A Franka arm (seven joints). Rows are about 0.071 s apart.
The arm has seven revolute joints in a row. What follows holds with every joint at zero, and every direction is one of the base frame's.
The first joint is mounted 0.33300 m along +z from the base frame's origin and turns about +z.
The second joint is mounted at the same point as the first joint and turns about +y.
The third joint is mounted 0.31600 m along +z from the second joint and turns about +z.
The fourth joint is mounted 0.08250 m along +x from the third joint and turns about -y.
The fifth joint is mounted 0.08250 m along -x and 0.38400 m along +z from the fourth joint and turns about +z.
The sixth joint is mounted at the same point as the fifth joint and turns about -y.
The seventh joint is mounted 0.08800 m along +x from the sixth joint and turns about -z.
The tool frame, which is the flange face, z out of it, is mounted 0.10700 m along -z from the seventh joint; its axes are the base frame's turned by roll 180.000, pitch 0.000 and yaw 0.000 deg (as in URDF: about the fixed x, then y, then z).
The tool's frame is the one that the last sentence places.
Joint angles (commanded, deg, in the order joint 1, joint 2, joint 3, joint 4, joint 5, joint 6, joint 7), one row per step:
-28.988, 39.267, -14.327, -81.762, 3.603, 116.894, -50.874
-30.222, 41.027, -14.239, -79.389, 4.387, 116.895, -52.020
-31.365, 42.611, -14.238, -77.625, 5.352, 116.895, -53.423
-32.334, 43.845, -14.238, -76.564, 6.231, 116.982, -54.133
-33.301, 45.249, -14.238, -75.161, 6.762, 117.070, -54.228
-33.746, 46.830, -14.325, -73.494, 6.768, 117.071, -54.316
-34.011, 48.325, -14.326, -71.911, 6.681, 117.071, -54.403
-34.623, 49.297, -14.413, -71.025, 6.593, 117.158, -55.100
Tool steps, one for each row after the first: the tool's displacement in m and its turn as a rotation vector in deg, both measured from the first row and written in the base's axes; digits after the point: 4 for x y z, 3 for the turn. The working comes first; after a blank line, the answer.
Tool pose at each row, in the base's axes (x y z in m, rotation vector in deg; the steps are taken from these numbers as rounded here):
0.5458, -0.4638, 0.2962, 177.336, 13.533, -9.857
0.5449, -0.4777, 0.2929, 177.332, 13.454, -8.742
0.5417, -0.4901, 0.2870, 177.680, 13.608, -7.930
0.5372, -0.5000, 0.2799, 178.216, 12.887, -7.388
0.5334, -0.5104, 0.2733, 178.412, 11.522, -7.029
0.5338, -0.5171, 0.2665, 178.131, 11.294, -7.301
0.5360, -0.5212, 0.2598, 177.827, 11.498, -7.588
0.5322, -0.5285, 0.2546, 177.629, 11.855, -7.961

-0.0009, -0.0139, -0.0033, -0.016, -0.720, -0.035
-0.0041, -0.0263, -0.0092, 0.349, -1.225, 0.038
-0.0086, -0.0362, -0.0163, 0.805, -1.559, -0.468
-0.0124, -0.0466, -0.0229, 0.863, -1.802, -1.348
-0.0120, -0.0533, -0.0297, 0.559, -1.645, -1.470
-0.0098, -0.0574, -0.0364, 0.275, -1.472, -1.314
-0.0136, -0.0647, -0.0416, 0.112, -1.236, -1.073

